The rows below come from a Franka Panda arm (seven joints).
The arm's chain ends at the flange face. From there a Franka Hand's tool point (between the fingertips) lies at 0.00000 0.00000 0.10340 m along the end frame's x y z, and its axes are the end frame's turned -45 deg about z.
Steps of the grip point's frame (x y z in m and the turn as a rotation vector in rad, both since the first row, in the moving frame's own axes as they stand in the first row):
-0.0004 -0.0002 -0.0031 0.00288 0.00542 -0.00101
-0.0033 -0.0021 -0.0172 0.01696 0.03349 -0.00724
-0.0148 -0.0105 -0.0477 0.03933 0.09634 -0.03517
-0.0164 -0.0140 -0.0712 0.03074 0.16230 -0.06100
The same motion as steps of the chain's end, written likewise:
-0.0006 0.0007 -0.0031 0.00587 0.00180 -0.00101
-0.0050 0.0045 -0.0171 0.03567 0.01169 -0.00724
-0.0219 0.0130 -0.0471 0.09593 0.04031 -0.03517
-0.0306 0.0160 -0.0698 0.13650 0.09303 -0.06100

